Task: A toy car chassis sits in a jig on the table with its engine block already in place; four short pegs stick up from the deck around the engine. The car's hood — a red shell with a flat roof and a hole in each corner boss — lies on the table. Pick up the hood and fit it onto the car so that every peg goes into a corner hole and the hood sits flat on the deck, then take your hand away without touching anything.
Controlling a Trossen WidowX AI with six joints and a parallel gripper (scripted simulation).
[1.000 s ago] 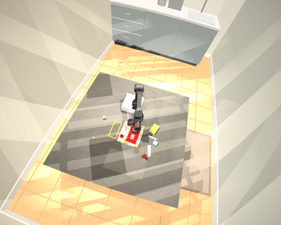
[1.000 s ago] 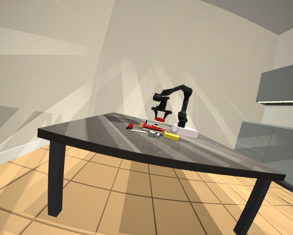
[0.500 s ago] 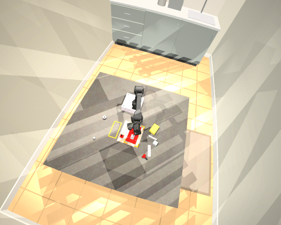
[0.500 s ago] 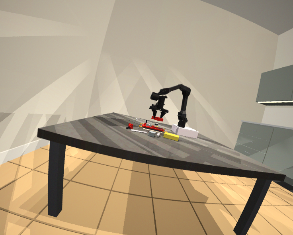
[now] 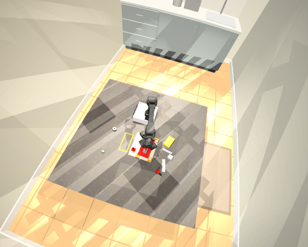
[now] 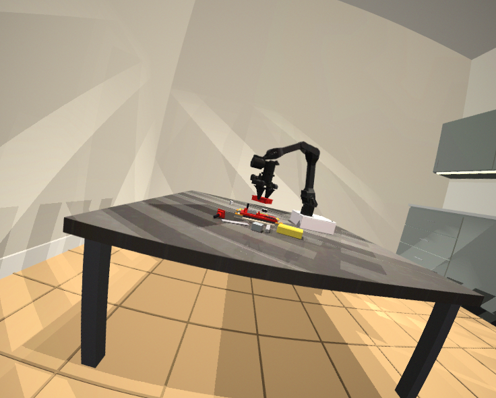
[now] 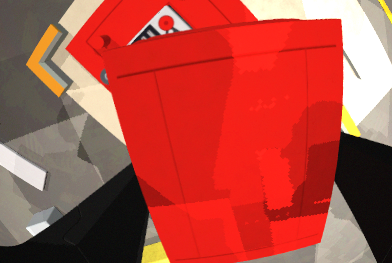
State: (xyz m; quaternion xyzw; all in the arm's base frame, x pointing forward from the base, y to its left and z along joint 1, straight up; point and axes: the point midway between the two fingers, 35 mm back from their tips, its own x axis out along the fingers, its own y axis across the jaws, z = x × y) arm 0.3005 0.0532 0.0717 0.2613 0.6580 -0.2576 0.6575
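Now: the white engine block 8 cm below my gripper tip and 4 cm ahead of it. From my gripper tip the other things lie so: red hood right at my gripper tip; yellow block 21 cm to the left, 11 cm behind, 9 cm below; cream jig 10 cm below, 1 cm to the right.
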